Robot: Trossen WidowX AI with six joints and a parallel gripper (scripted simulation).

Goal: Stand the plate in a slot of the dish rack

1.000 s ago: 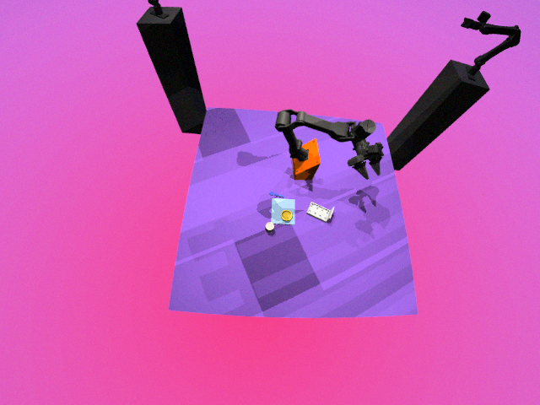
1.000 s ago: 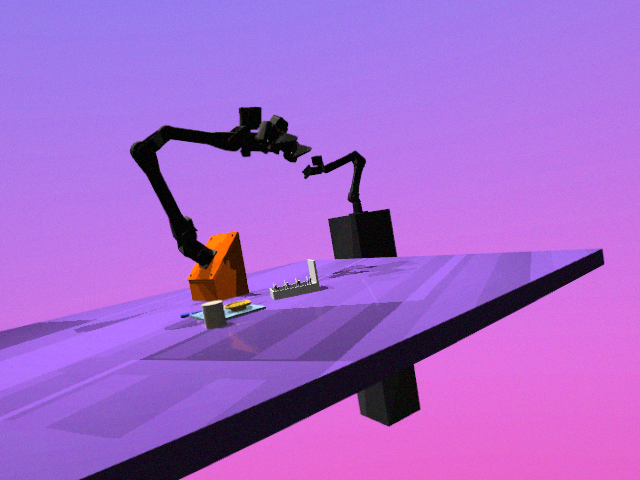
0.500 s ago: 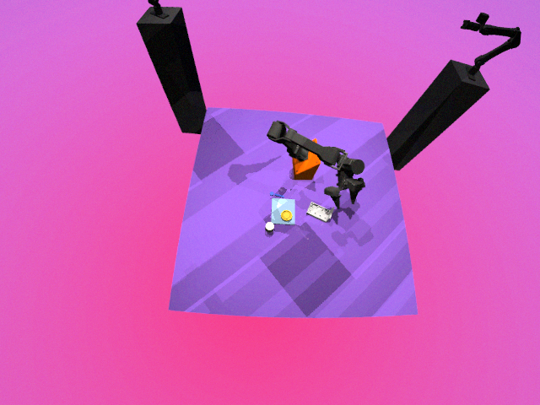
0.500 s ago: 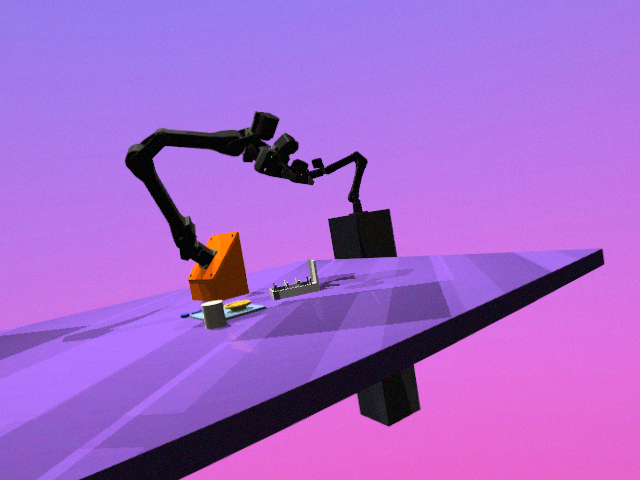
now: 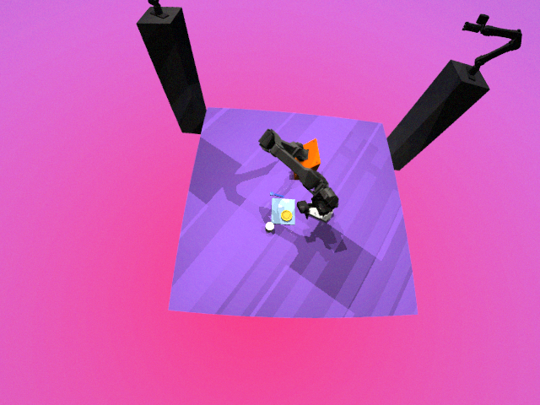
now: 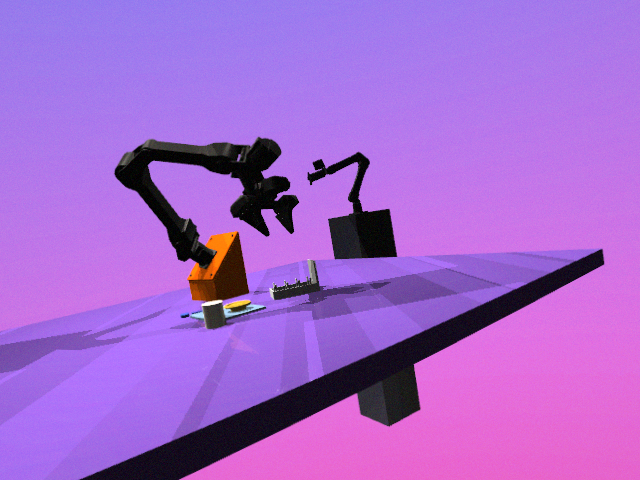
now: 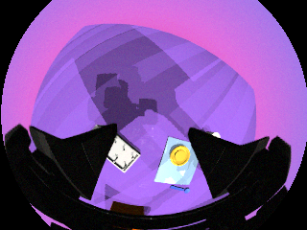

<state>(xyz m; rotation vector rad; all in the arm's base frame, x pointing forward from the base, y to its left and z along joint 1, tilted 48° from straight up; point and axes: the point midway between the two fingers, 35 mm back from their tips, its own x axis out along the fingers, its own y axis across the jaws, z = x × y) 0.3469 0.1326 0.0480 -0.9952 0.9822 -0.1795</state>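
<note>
Now: gripper tip 15 cm above the plate, 12 cm to the left of it and 5 cm past it. The rest, counted from my gripper tip: white cylinder 21 cm to the right, 14 cm below, 3 cm ahead; pale blue mat 16 cm below, 14 cm to the right, 7 cm behind; dish rack 14 cm below, 9 cm behind, 6 cm to the left.
</note>
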